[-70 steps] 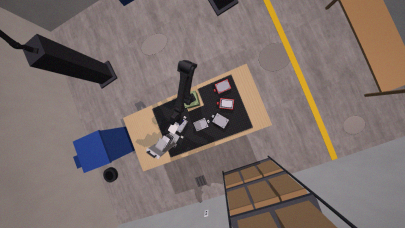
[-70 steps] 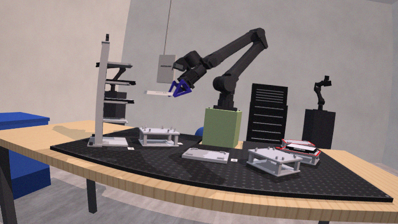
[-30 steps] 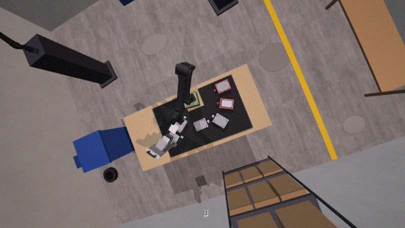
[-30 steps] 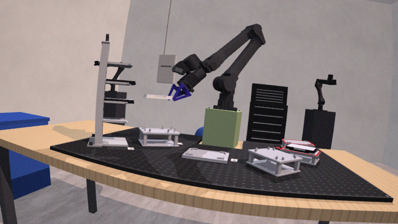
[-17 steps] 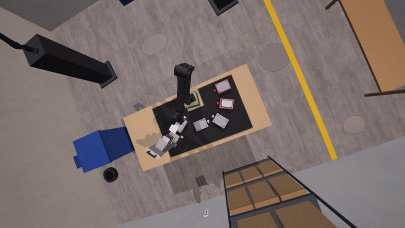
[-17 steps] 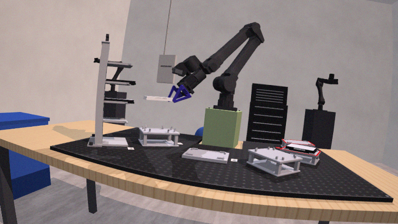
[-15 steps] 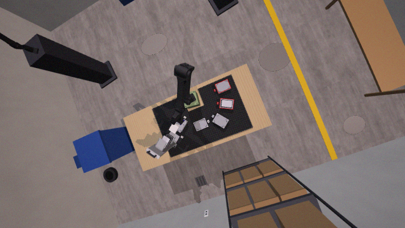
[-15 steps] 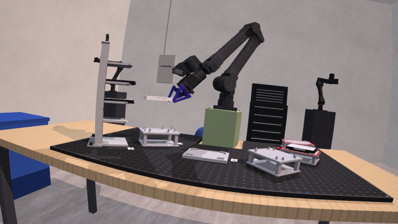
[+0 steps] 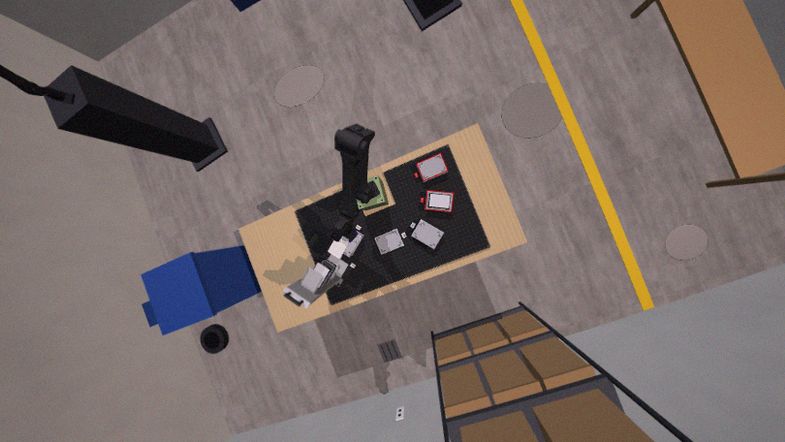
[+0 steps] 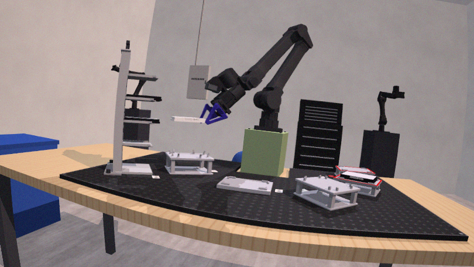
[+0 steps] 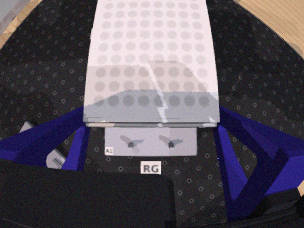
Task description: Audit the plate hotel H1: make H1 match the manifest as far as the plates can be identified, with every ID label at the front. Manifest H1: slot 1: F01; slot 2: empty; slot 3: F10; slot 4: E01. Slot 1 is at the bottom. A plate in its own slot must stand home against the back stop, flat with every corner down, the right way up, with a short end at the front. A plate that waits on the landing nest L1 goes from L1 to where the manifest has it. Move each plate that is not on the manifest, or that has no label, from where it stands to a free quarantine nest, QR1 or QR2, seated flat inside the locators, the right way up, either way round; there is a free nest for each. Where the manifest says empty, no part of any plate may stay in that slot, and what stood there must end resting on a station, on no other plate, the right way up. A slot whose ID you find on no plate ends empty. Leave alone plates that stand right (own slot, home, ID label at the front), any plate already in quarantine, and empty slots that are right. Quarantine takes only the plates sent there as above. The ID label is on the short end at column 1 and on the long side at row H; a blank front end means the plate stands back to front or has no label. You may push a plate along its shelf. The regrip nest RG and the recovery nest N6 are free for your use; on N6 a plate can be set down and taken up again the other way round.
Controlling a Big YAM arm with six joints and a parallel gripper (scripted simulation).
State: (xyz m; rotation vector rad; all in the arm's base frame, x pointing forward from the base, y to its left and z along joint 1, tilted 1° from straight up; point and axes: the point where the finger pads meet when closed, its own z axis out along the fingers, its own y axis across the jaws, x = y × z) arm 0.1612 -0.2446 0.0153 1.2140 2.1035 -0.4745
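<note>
Now: the white well plate 3 cm ahead of my hand and 5 cm to the right of it. From my hand the other things lie so: RG label 3 cm behind, 5 cm to the left, 19 cm below; H1 tag 18 cm ahead, 11 cm to the right, 19 cm below; regrip nest RG 3 cm ahead, 4 cm to the right, 14 cm below.
</note>
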